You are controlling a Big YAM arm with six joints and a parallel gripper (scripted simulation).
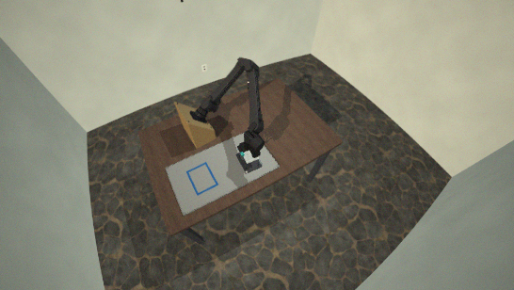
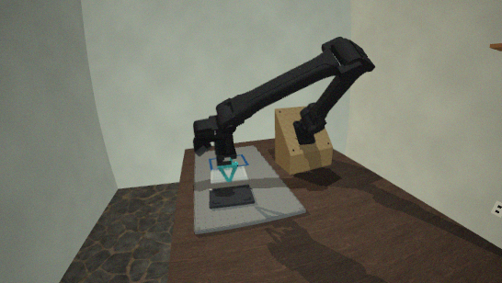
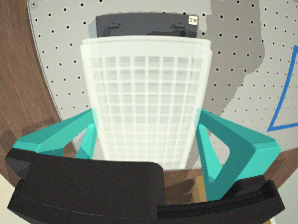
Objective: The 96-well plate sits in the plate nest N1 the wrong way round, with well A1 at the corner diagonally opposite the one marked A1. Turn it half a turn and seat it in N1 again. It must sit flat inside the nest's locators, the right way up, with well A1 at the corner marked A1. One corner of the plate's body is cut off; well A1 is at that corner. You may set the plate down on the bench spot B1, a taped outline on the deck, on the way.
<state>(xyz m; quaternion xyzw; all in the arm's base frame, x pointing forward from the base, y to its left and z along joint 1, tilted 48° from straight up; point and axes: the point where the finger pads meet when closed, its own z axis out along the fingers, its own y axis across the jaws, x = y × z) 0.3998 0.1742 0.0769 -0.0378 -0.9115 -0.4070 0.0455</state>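
My hand is 10 cm above the dark plate nest N1. Also, from my hand: A1 mark 7 cm ahead, 6 cm to the right, 9 cm below; then white 96-well plate right at my hand.
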